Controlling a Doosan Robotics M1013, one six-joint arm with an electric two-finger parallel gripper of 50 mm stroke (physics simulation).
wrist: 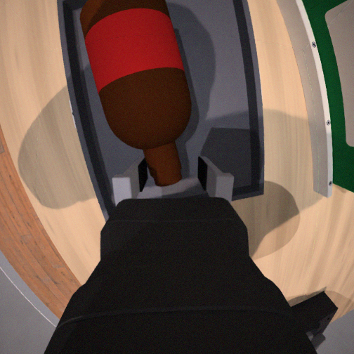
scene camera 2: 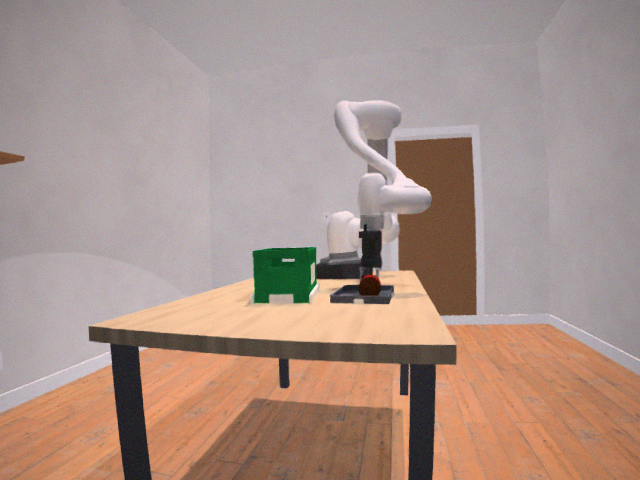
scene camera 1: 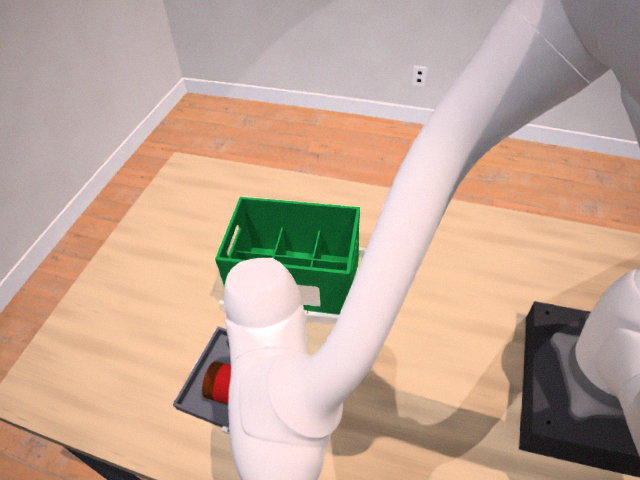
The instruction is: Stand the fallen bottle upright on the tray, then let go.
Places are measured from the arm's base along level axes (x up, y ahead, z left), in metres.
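Pixels of known places: arm's base, origin of its link: (scene camera 2: pixel 344 262) (scene camera 1: pixel 606 377).
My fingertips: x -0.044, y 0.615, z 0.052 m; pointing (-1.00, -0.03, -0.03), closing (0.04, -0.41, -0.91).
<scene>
For each thing: its middle in the pictures, then the offset to it from my fingertips. Level surfaces: height alone.
- brown bottle with a red band, middle of its body: (scene camera 1: pixel 247 389) (scene camera 2: pixel 370 285) dy +0.068, dx +0.009, dz -0.006 m
- dark grey tray, middle of its body: (scene camera 1: pixel 251 385) (scene camera 2: pixel 364 293) dy +0.068, dx -0.020, dz -0.026 m
- green crate with dividers, middle of its body: (scene camera 1: pixel 293 258) (scene camera 2: pixel 288 272) dy +0.011, dx +0.055, dz -0.299 m
- wooden table, height of its surface: dx -0.032 m
A brown bottle with a red band (scene camera 1: pixel 221 382) (scene camera 2: pixel 370 285) (wrist: pixel 138 75) lies on its side in the dark grey tray (scene camera 1: pixel 199 413) (scene camera 2: pixel 361 299) (wrist: pixel 255 100). In the wrist view its neck points toward the gripper and its base is cut off by the top edge. My gripper (wrist: pixel 172 167) is open and points down at the neck end. The bottle's neck shows between the two spread fingers, nearer the left one, and is not gripped. In scene camera 1 the arm hides the gripper, the neck and part of the tray.
A green crate with dividers (scene camera 1: pixel 330 289) (scene camera 2: pixel 284 281) (wrist: pixel 342 165) stands beside the tray on a pale base (wrist: pixel 320 125). The wooden table (scene camera 1: pixel 129 310) (scene camera 2: pixel 232 325) carries both. The robot's black base plate (scene camera 1: pixel 537 434) is at the right in scene camera 1.
</scene>
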